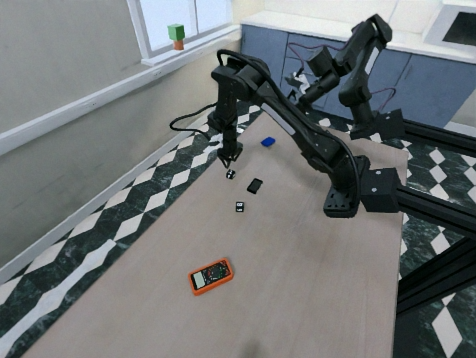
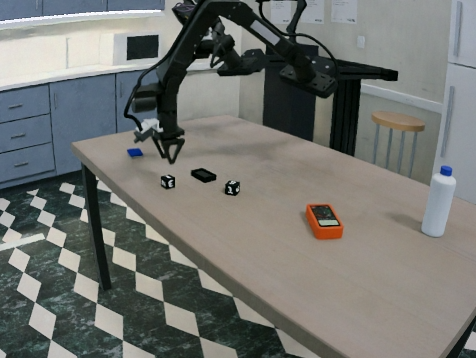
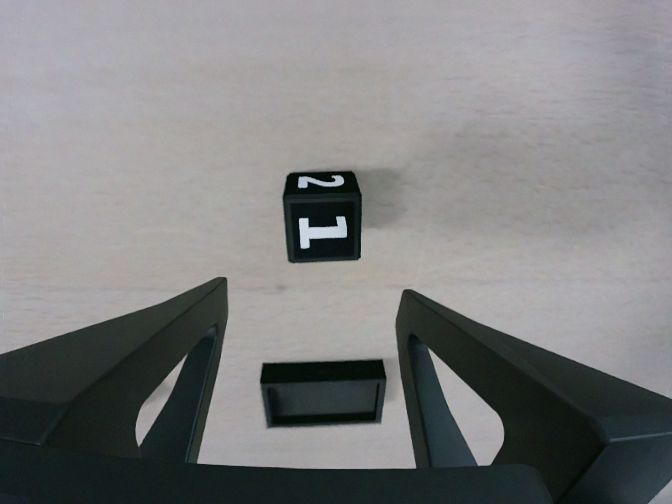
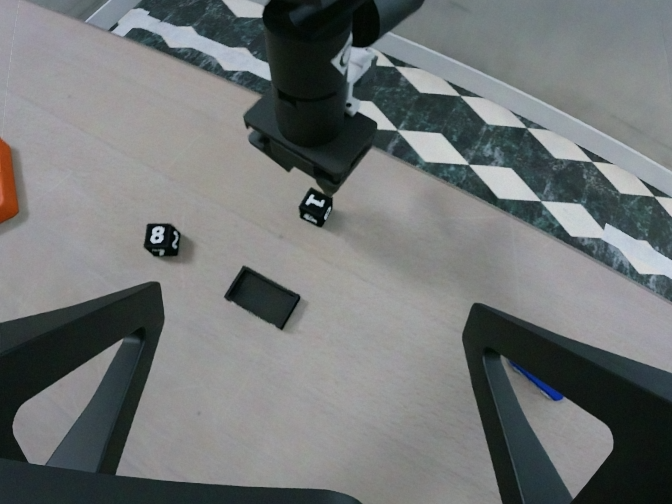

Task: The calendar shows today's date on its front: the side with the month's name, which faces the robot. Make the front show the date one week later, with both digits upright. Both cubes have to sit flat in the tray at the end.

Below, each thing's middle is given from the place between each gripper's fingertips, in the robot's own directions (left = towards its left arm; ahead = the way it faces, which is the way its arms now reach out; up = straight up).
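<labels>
The black calendar tray (image 3: 300,396) is 4 cm ahead of my right hand (image 2: 197,67), 10 cm to the left of it and 33 cm below it.
As for my left hand (image 2: 167,160), it's 8 cm above the tray and 13 cm past it.
</labels>
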